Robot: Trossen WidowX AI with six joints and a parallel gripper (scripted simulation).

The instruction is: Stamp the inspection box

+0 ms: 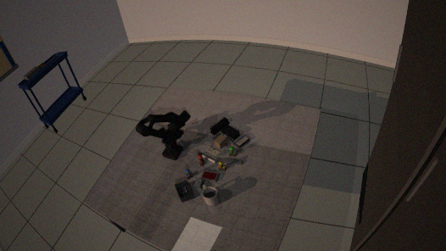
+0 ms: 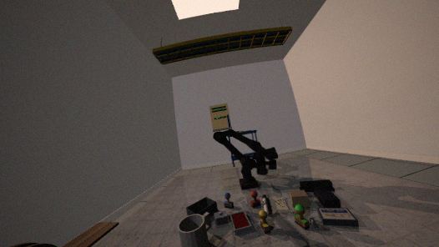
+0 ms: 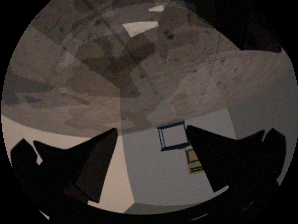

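The green-knobbed stamp lies 48 cm ahead of my gripper tip, 2 cm to the left of it and 4 cm below it. From my gripper tip the other things lie so: pale card: 36 cm ahead, 1 cm to the right, 6 cm below; then cardboard box: 37 cm ahead, 7 cm to the left, 3 cm below; then red-knobbed stamp: 35 cm ahead, 11 cm to the right, 4 cm below.
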